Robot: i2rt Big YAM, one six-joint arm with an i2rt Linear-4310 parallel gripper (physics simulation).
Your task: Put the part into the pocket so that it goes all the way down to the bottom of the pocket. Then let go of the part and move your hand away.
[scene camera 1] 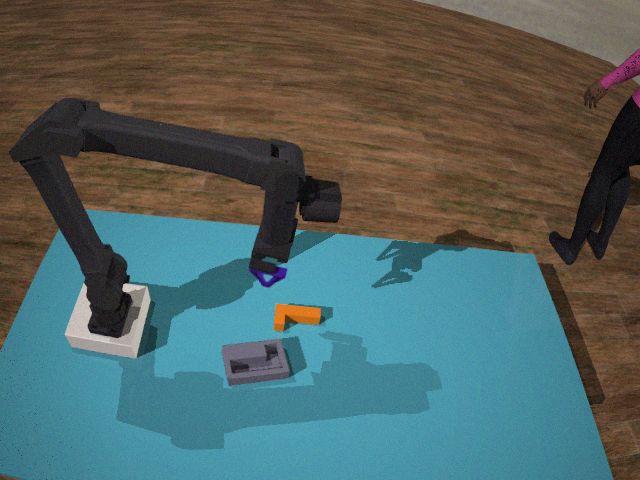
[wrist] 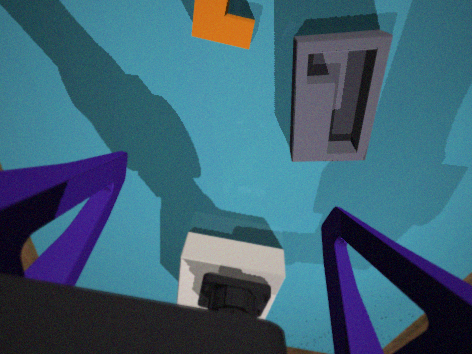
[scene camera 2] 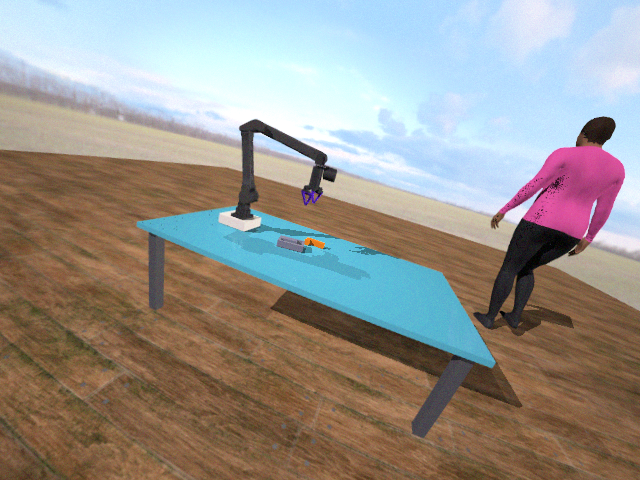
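Pixels of known places: gripper, between the fingertips: (scene camera 1: 270,267) (wrist: 233,192) (scene camera 2: 309,204); arm's base, origin of its link: (scene camera 1: 110,314) (wrist: 233,292) (scene camera 2: 242,216).
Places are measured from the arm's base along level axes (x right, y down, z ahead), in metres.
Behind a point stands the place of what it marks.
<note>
The orange L-shaped part (scene camera 1: 302,314) @(y 0.027, x -0.101, z 0.462 m) (scene camera 2: 315,242) @(y 0.033, x -0.096, z 0.455 m) (wrist: 220,31) @(y 0.027, x -0.097, z 0.406 m) lies flat on the blue table, beside the grey block and apart from it. In the wrist view it is cut off by the top edge. The grey block (scene camera 1: 248,351) @(y 0.021, x 0.026, z 0.343 m) (scene camera 2: 290,244) @(y 0.028, x 0.085, z 0.373 m) (wrist: 314,120) @(y 0.021, x 0.025, z 0.340 m) stands on the table with its L-shaped pocket facing up and empty. My gripper (scene camera 2: 311,201) @(y -0.181, x -0.058, z 0.375 m) (wrist: 233,192) @(y -0.181, x -0.058, z 0.375 m) has purple fingers that stand wide open with nothing between them. It hangs high above the table, clear of part and block. In scene camera 1 one purple finger shows and the other is hidden.
The arm's white base block (scene camera 1: 107,343) @(y 0.007, x 0.075, z 0.012 m) (scene camera 2: 239,221) @(y 0.008, x 0.075, z 0.038 m) (wrist: 232,252) @(y 0.029, x -0.019, z 0.073 m) stands on the blue table (scene camera 1: 491,361) @(y 0.056, x -0.008, z 0.975 m) (scene camera 2: 392,304) @(y 0.057, x 0.249, z 0.929 m), left of the grey block in scene camera 1. A person in a pink top (scene camera 2: 581,191) stands on the floor beyond the table's far end.
</note>
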